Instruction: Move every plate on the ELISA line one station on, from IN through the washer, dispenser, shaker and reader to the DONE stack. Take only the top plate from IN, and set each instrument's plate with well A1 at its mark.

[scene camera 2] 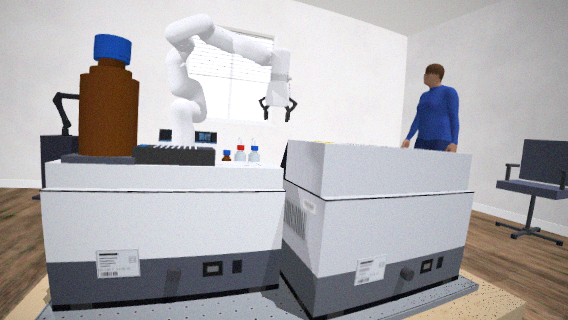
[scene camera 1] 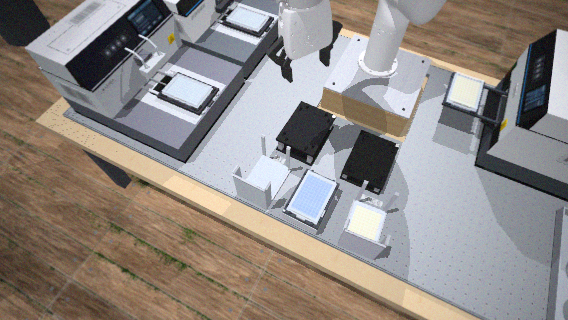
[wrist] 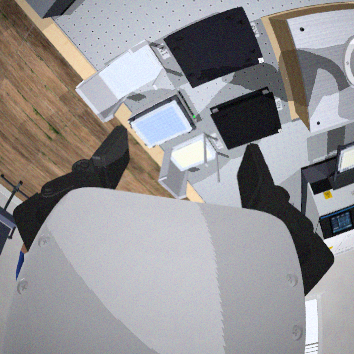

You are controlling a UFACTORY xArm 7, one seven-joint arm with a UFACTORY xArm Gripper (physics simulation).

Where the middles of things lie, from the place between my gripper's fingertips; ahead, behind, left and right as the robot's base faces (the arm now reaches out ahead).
Scene:
Right now my hand is 140 mm short of the white IN rack [scene camera 1: 262,197], 30 mm to the left of it and 270 mm above it. Also, from my hand: brown bottle [scene camera 2: 108,96] 400 mm behind, 600 mm to the right, 20 mm below; DONE rack [wrist: 170,177] 100 mm ahead, 270 mm to the left, 270 mm below.

